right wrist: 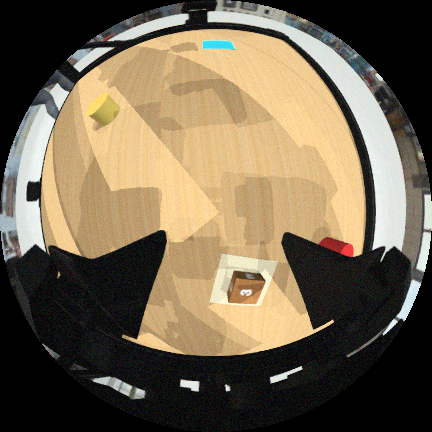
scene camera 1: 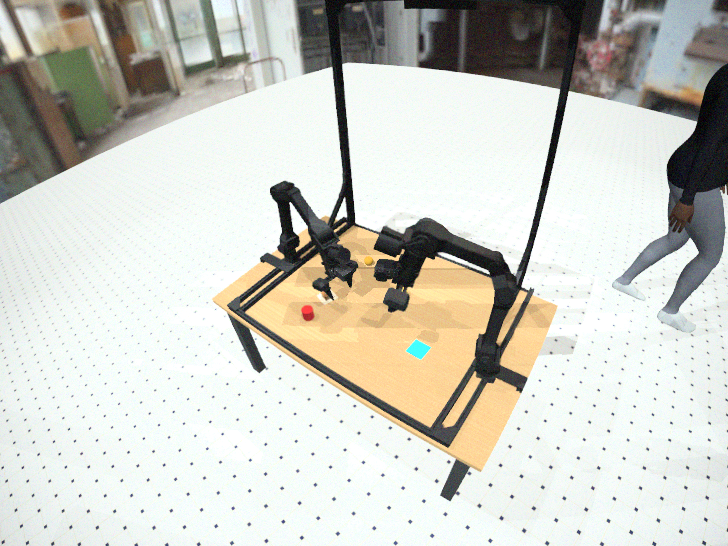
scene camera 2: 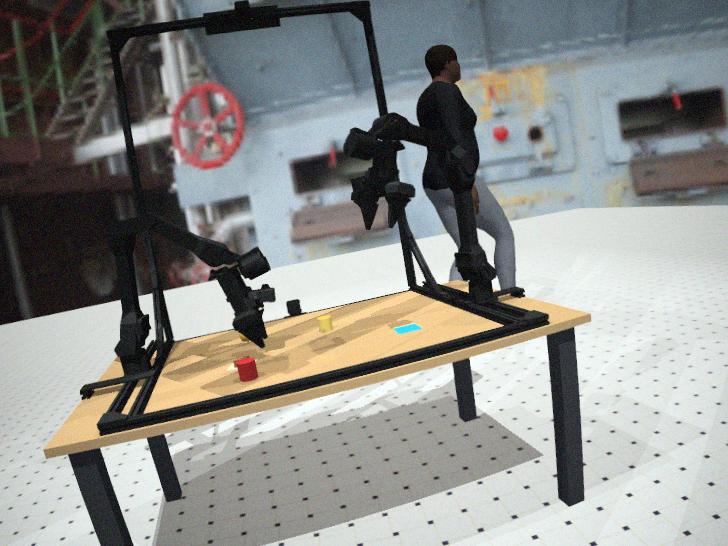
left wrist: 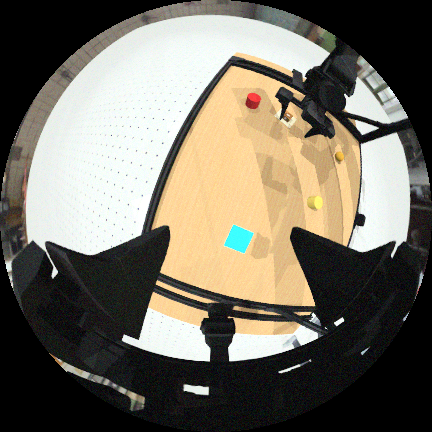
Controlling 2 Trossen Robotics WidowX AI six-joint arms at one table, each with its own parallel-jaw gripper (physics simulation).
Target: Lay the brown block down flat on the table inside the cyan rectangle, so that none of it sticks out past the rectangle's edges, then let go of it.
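Frame: origin at the left arm's base, x ahead, y left, z up, level; millimetres.
Seen in the pictures: left gripper, fingertip midpoint: (scene camera 2: pixel 378 229) (left wrist: pixel 233 232); right gripper, fingertip midpoint: (right wrist: pixel 226 237) (scene camera 1: pixel 341 293) (scene camera 2: pixel 264 342) (left wrist: pixel 292 127); left arm's base at its link origin: (scene camera 1: pixel 486 370) (scene camera 2: pixel 482 300) (left wrist: pixel 217 309); right arm's base at its link origin: (scene camera 1: pixel 291 259) (scene camera 2: pixel 137 372) (left wrist: pixel 306 87).
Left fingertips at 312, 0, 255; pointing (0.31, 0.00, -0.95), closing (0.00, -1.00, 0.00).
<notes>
Pixels of each thing's top centre, then the offset from my left fingertips to it, as dx, dy, dz. "pt": a spot on its surface instead.
- brown block at its top centre: (right wrist: pixel 246 292) (left wrist: pixel 287 114) +326, -218, -255
- pale square at a spot on its surface: (right wrist: pixel 218 287) pt +317, -245, -274
- cyan rectangle at a spot on its surface: (right wrist: pixel 218 45) (scene camera 2: pixel 402 329) (left wrist: pixel 240 234) (scene camera 1: pixel 414 347) pt -61, -56, -274
- red cylinder at its top centre: (right wrist: pixel 344 260) (scene camera 2: pixel 245 360) (left wrist: pixel 253 96) (scene camera 1: pixel 306 309) +355, -98, -232
- yellow cylinder at its top centre: (right wrist: pixel 95 103) (scene camera 2: pixel 324 317) (left wrist: pixel 318 201) +36, -287, -236
- orange ball at its top centre: (scene camera 1: pixel 368 257) (left wrist: pixel 342 154) +222, -448, -236
The brown block (right wrist: pixel 245 292) (left wrist: pixel 288 117), with a white 3 on one face, sits on a pale square (right wrist: pixel 218 287) on the table. Little of it shows in the scene views. The cyan rectangle (scene camera 1: pixel 418 349) (scene camera 2: pixel 407 328) (left wrist: pixel 239 239) (right wrist: pixel 218 45) lies on the table, well apart from the block. My right gripper (right wrist: pixel 226 237) (left wrist: pixel 292 127) is open and empty, low above the table close to the block, which shows between its fingers toward the bottom of the right wrist view. My left gripper (left wrist: pixel 233 232) (scene camera 2: pixel 380 227) is open and empty, high above the table.
A red cylinder (scene camera 1: pixel 307 313) (scene camera 2: pixel 247 369) (left wrist: pixel 253 101) (right wrist: pixel 337 247) stands near the block and the right gripper. A yellow cylinder (scene camera 2: pixel 325 323) (left wrist: pixel 315 202) (right wrist: pixel 104 110) and an orange ball (scene camera 1: pixel 368 260) (left wrist: pixel 339 156) are farther back. A black frame (scene camera 1: pixel 352 384) runs along the table edges.
</notes>
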